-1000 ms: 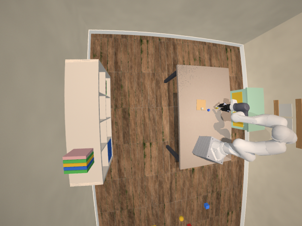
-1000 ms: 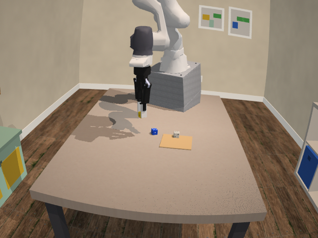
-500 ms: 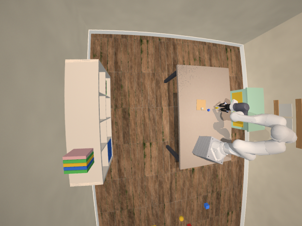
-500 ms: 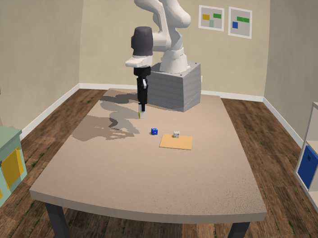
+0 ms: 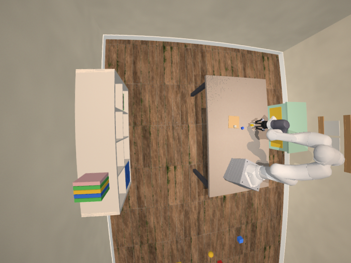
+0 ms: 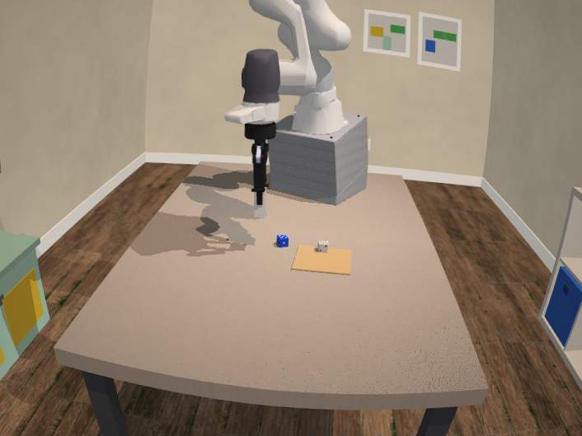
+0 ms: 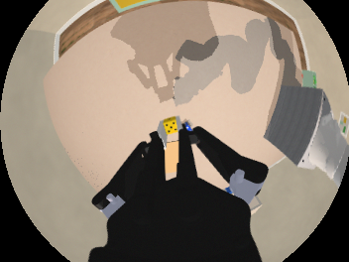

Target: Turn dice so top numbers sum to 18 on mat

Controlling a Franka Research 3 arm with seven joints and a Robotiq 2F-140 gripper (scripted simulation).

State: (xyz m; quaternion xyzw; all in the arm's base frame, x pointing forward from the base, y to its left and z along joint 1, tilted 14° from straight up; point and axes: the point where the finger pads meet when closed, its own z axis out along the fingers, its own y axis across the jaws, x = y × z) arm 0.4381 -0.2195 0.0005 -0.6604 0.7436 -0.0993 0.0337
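Now: hand 11 cm above the blue die, 6 cm to the right of it and 2 cm past it. The rest, counted from my hand: white die (16 cm to the left, 11 cm below, 2 cm ahead); yellow die (2 cm below); mat (16 cm to the left, 12 cm below, 7 cm ahead).
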